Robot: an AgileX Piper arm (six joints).
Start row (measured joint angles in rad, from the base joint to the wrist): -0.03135, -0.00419, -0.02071, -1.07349, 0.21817, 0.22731
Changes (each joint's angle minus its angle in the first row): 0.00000, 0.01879, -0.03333, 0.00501, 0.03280, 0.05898; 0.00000, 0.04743, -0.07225, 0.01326, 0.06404, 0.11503; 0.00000, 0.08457, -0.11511, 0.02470, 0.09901, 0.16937; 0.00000, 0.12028, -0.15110, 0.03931, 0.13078, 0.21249; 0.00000, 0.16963, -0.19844, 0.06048, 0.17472, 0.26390; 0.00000, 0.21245, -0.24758, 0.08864, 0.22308, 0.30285; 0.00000, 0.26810, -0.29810, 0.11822, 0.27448, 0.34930
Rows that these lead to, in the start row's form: -0.03135, 0.01460, -0.05404, -1.06848, 0.25097, 0.28629; -0.03135, 0.04324, -0.09296, -1.06023, 0.28221, 0.34234; -0.03135, 0.08038, -0.13582, -1.04879, 0.31718, 0.39668; -0.03135, 0.11609, -0.17181, -1.03418, 0.34895, 0.43980; -0.03135, 0.16544, -0.21915, -1.01301, 0.39289, 0.49121; -0.03135, 0.20826, -0.26829, -0.98485, 0.44125, 0.53016; -0.03135, 0.26391, -0.31881, -0.95527, 0.49265, 0.57661
